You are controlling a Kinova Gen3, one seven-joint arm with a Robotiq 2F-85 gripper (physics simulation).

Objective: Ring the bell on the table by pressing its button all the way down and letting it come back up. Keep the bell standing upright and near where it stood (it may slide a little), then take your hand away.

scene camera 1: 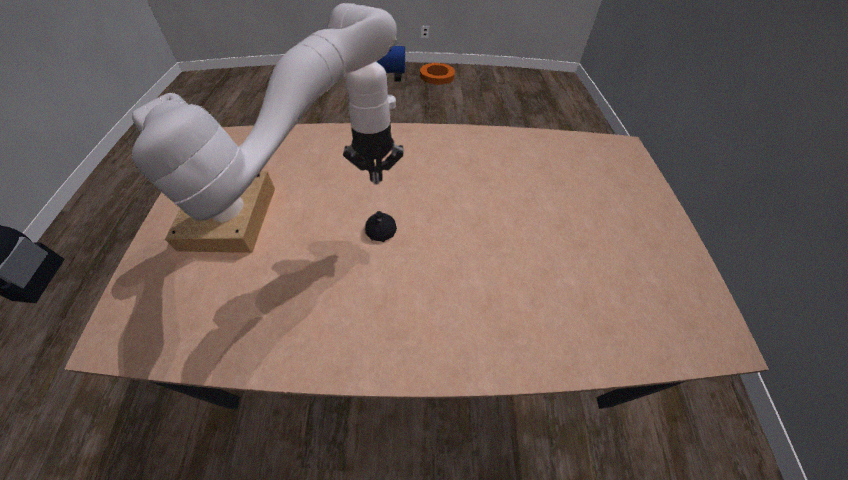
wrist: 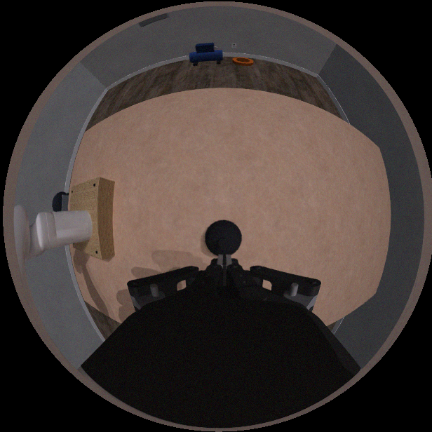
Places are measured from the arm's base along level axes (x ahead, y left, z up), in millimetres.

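Where they show: gripper, fingertip midpoint: (scene camera 1: 376, 181); arm's base at its link origin: (scene camera 1: 227, 208).
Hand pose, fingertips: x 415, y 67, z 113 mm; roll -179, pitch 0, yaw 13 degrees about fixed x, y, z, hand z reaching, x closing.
Observation:
Things, the pixels of their top centre, and the offset from my fingertips. Level surfaces: height alone.
- bell at its top centre: (scene camera 1: 379, 214) dy +0, dx -4, dz -114 mm
- table at its surface level: dz -180 mm
- small button at its top centre: (scene camera 1: 379, 214) dy +0, dx -4, dz -114 mm
The bell (scene camera 1: 380, 227) (wrist: 223, 236) is a small black dome that stands upright on the table (scene camera 1: 505, 267) (wrist: 225, 150). A small button (scene camera 1: 379, 213) sticks up at its top in the scene view. My gripper (scene camera 1: 376, 180) (wrist: 224, 262) is shut and empty, and points down. In the scene view its fingertips hang above the bell with a clear gap between them and the button. In the wrist view the fingertips overlap the lower edge of the bell, and the button is hard to tell from the dark dome.
The arm's wooden base block (scene camera 1: 252, 223) (wrist: 106, 220) is on the left part of the table. The arm's shadows fall to the left of the bell. A blue machine (scene camera 1: 395, 59) (wrist: 206, 55) and an orange ring (scene camera 1: 424, 75) (wrist: 243, 64) are on the floor beyond the table.

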